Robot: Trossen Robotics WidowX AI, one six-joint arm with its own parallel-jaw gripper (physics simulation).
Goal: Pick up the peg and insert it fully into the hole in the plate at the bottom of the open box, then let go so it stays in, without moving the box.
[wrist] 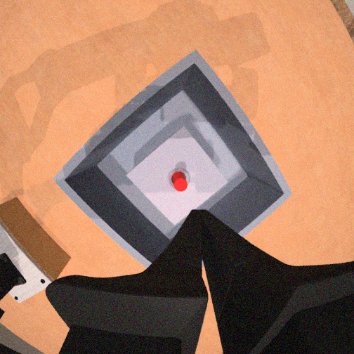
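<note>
A red peg [179,181] stands in the hole near the middle of the pale square plate [160,200], with its top showing above the plate and leaning slightly toward the lower edge of the view. How deep it sits cannot be told. The plate lies at the bottom of the open grey box [268,161]. My gripper [197,215] is shut and empty. Its black fingertips meet above the lower corner of the box, apart from the peg, and hide that part of the box.
A brown block [37,237] with a white and black part [27,290] is at the left edge, outside the box. The orange table top [310,110] surrounds the box, and the arm's shadow falls across it at the upper left.
</note>
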